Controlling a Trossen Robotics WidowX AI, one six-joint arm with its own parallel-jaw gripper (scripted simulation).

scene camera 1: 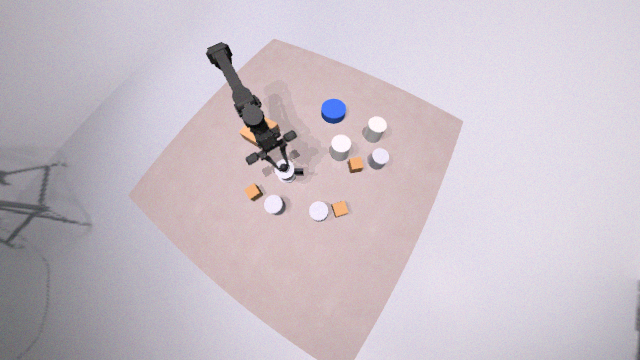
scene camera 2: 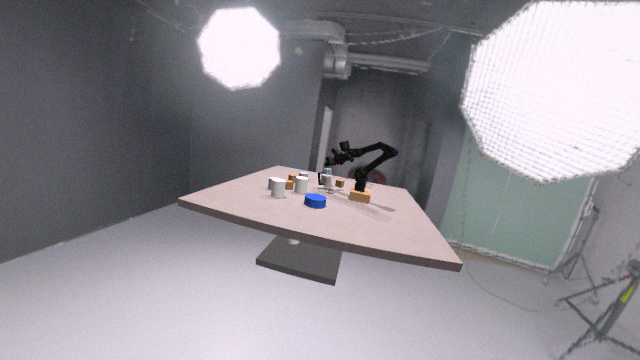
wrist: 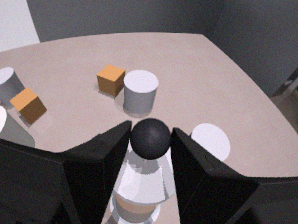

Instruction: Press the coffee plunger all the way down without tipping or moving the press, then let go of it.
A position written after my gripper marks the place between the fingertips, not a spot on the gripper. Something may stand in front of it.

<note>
I see my gripper [scene camera 1: 284, 168].
My gripper also shows in the wrist view [wrist: 151, 129].
</note>
